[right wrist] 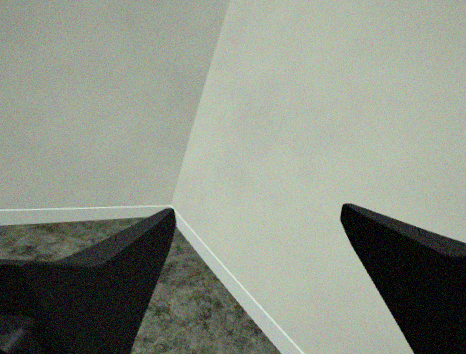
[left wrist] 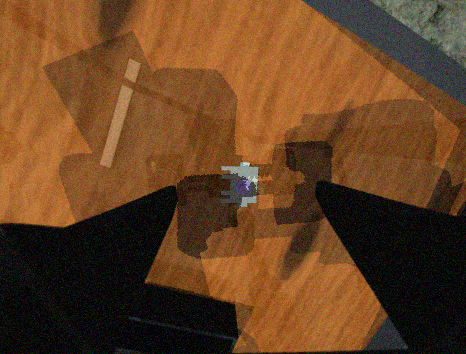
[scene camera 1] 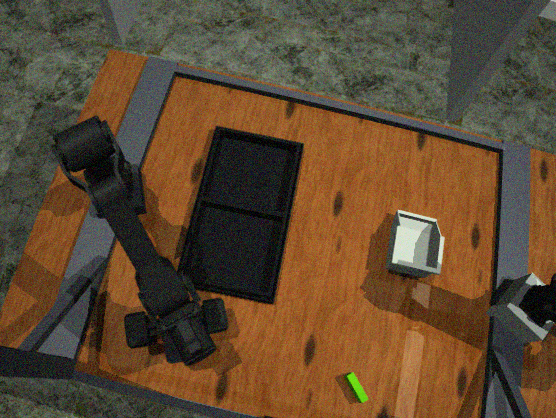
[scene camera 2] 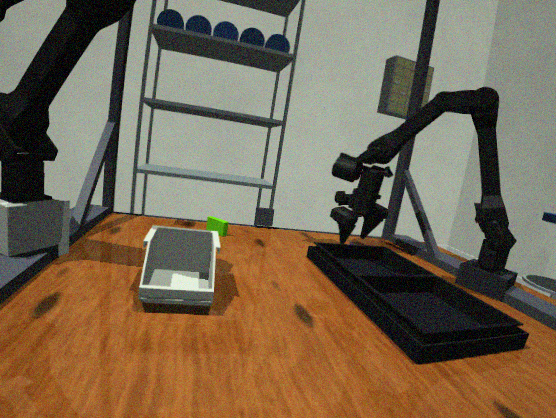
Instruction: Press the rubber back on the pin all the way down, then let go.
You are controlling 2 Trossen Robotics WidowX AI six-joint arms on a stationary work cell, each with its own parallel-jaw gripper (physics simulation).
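Places are measured from the left arm's base along level axes (x ahead, y left, z up), in metres.
Pixels of known places: left gripper, fingertip midpoint: (left wrist: 245, 190) (scene camera 2: 352, 241); right gripper, fingertip midpoint: (right wrist: 257, 214); left arm's base at its link origin: (scene camera 2: 489, 268); right arm's base at its link origin: (scene camera 1: 537, 305) (scene camera 2: 22, 197).
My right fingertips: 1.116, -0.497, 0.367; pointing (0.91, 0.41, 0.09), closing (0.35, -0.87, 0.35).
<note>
Ahead of a thing's pixels: the offset from my right fingertips to its top centre, as dx, dy, dz. "pt": to the spot under its first point.
The pin @[-1.033, +0.170, -0.405] (left wrist: 249, 172) shows in the left wrist view as a small pale grey piece with a toothed left edge, on the wood. A small purple round piece @[-1.034, +0.170, -0.402] (left wrist: 243, 187), seemingly the rubber back, sits at its middle; how far down it sits cannot be told from above. My left gripper (left wrist: 245, 190) (scene camera 2: 352, 239) is open and empty, pointing down above the pin, with a fingertip to each side of it in the wrist picture. The pin does not show in the scene views. My right gripper (right wrist: 257, 214) is open and empty, facing the wall and floor.
A black two-part tray @[-0.856, +0.409, -0.377] (scene camera 1: 288, 220) (scene camera 2: 360, 307) lies beside the left arm. A white-grey bin @[pt -0.521, +0.195, -0.393] (scene camera 1: 414, 272) (scene camera 2: 176, 295) stands across the table. A bright green block @[-0.709, -0.006, -0.380] (scene camera 1: 357, 387) (scene camera 2: 217, 226) lies on the wood. A metal shelf rack (scene camera 2: 212, 112) stands behind.
</note>
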